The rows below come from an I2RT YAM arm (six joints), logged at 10 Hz.
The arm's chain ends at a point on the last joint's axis. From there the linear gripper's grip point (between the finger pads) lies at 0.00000 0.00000 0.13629 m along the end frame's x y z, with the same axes.
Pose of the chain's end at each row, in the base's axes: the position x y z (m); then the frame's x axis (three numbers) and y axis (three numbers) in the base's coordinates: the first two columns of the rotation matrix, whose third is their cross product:
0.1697, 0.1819, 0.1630, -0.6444, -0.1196, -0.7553, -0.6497, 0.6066, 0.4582
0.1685, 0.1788, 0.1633, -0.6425, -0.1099, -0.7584, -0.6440, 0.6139, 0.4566
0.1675, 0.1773, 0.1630, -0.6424, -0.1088, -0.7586, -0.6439, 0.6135, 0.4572
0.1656, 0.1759, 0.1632, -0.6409, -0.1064, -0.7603, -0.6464, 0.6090, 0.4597
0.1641, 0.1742, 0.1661, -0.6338, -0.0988, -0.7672, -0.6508, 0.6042, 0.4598
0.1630, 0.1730, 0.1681, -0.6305, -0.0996, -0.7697, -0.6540, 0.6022, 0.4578
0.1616, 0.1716, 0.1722, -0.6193, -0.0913, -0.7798, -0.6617, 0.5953, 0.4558
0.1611, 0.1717, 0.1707, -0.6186, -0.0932, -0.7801, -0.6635, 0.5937, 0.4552
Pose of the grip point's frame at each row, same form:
0.2247, 0.2890, 0.0991, -0.6444, -0.1196, -0.7553, -0.6497, 0.6066, 0.4582
0.2251, 0.2853, 0.0999, -0.6425, -0.1099, -0.7584, -0.6440, 0.6139, 0.4566
0.2241, 0.2839, 0.0997, -0.6424, -0.1088, -0.7586, -0.6439, 0.6135, 0.4572
0.2220, 0.2830, 0.1006, -0.6409, -0.1064, -0.7603, -0.6464, 0.6090, 0.4597
0.2211, 0.2820, 0.1051, -0.6338, -0.0988, -0.7672, -0.6508, 0.6042, 0.4598
0.2200, 0.2809, 0.1075, -0.6305, -0.0996, -0.7697, -0.6540, 0.6022, 0.4578
0.2192, 0.2804, 0.1137, -0.6193, -0.0913, -0.7798, -0.6617, 0.5953, 0.4558
0.2184, 0.2806, 0.1122, -0.6186, -0.0932, -0.7801, -0.6635, 0.5937, 0.4552

